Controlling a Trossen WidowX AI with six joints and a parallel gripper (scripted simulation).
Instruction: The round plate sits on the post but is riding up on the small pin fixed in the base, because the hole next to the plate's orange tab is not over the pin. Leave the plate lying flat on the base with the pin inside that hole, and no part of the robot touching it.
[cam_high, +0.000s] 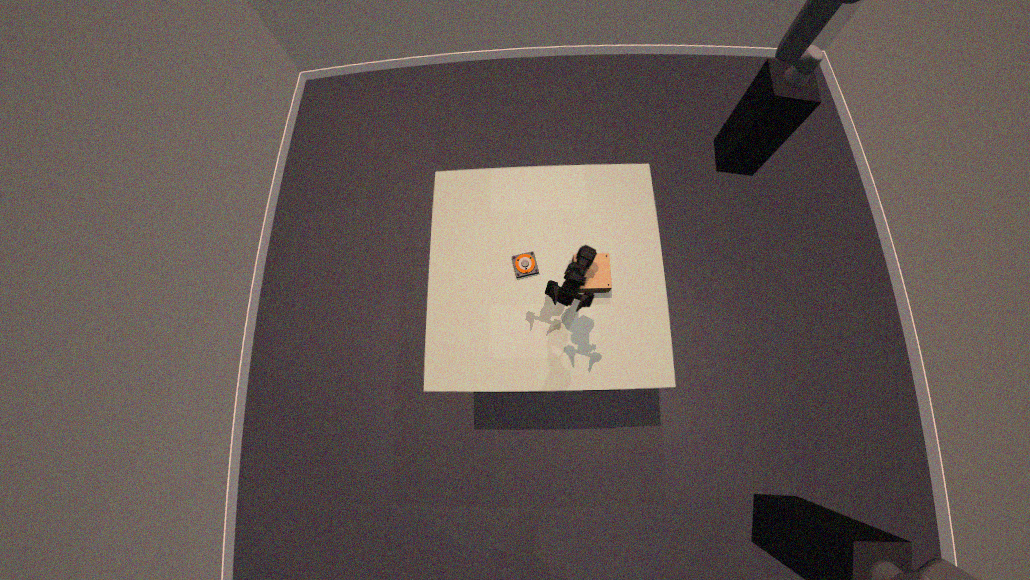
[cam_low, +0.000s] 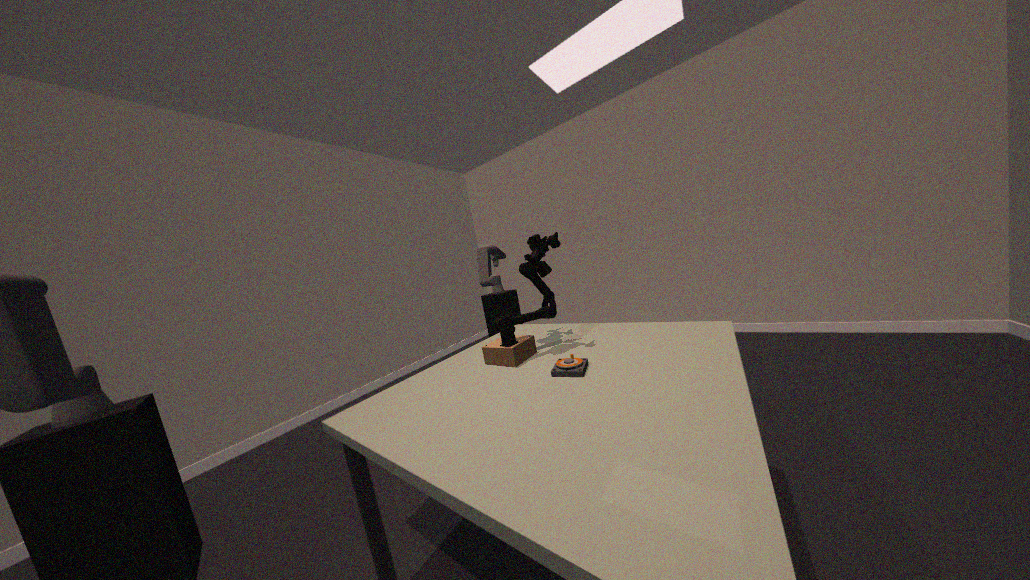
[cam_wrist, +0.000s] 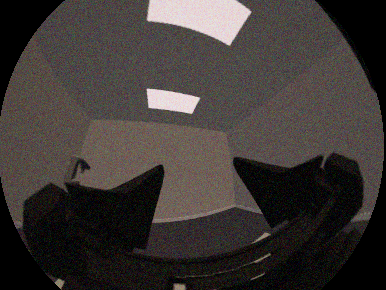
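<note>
Now: the round plate 540 mm below my gripper tip, 320 mm to the right of it and 210 mm ahead of it.
</note>
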